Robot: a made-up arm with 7 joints. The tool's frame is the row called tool.
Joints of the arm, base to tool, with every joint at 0 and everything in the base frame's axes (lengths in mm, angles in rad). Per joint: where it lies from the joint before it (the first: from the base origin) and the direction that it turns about. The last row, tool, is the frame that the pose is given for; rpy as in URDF.
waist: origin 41.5 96.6 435.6 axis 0 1 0
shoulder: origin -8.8 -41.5 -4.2 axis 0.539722 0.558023 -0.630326
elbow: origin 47.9 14.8 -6 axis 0 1 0
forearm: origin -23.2 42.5 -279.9 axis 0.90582 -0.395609 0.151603
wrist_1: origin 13.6 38.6 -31.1 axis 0 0 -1
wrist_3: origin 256.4 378.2 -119.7 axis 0 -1 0
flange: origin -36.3 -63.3 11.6 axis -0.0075 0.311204 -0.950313
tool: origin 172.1 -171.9 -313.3 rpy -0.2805 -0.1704 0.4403
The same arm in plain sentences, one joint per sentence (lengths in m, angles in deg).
The arm has seven revolute joints in a row. What follows holds with every joint at zero, and every direction is one of the base frame's.
Joint 1 sits 0.0415 m along +x and 0.0966 m along +y and 0.4356 m along +z from the base frame's origin and turns about +y.
Joint 2 sits 0.0088 m along -x and 0.0415 m along -y and 0.0042 m along -z from joint 1 and turns about the direction (0.539722, 0.558023, -0.630326).
Joint 3 sits 0.0479 m along +x and 0.0148 m along +y and 0.0060 m along -z from joint 2 and turns about +y.
Joint 4 sits 0.0232 m along -x and 0.0425 m along +y and 0.2799 m along -z from joint 3 and turns about the direction (0.90582, -0.395609, 0.151603).
Joint 5 sits 0.0136 m along +x and 0.0386 m along +y and 0.0311 m along -z from joint 4 and turns about -z.
Joint 6 sits 0.2564 m along +x and 0.3782 m along +y and 0.1197 m along -z from joint 5 and turns about -y.
Joint 7 sits 0.0363 m along -x and 0.0633 m along -y and 0.0116 m along +z from joint 6 and turns about the direction (-0.0075, 0.311204, -0.950313).
The tool frame, which is the frame that the pose is given for, sits 0.1721 m along +x and 0.1719 m along -y and 0.3133 m along -z from joint 7; its axes are the base frame's turned by roll -16.07, pitch -9.76 and yaw 25.23 deg (as in URDF: about the fixed x, then y, then z).

